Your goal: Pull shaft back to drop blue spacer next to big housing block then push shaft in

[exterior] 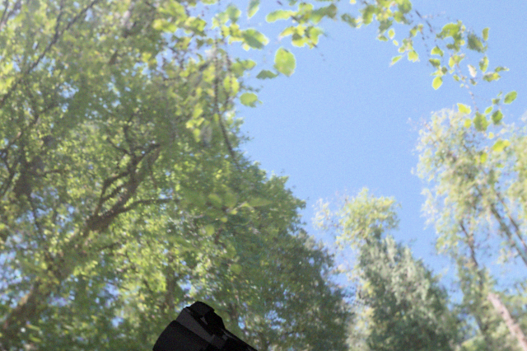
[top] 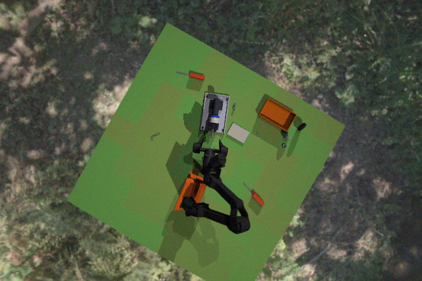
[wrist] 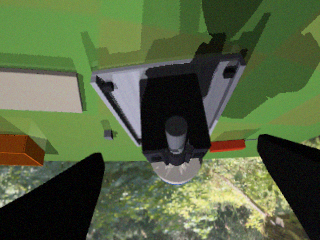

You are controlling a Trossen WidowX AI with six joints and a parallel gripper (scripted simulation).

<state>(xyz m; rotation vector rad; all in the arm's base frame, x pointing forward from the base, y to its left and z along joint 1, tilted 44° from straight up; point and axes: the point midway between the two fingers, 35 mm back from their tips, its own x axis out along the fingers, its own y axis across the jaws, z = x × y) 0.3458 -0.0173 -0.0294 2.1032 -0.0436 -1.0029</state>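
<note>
My gripper tip is 9 cm short of the grey shaft, 3 cm to the right of it and 2 cm above it. The rest, counted from my gripper tip: beige plate: 9 cm ahead, 14 cm to the right, 9 cm below; then orange tray: 29 cm ahead, 31 cm to the right, 9 cm below; then blue spacer: 12 cm ahead, 4 cm to the left, 2 cm below.
</note>
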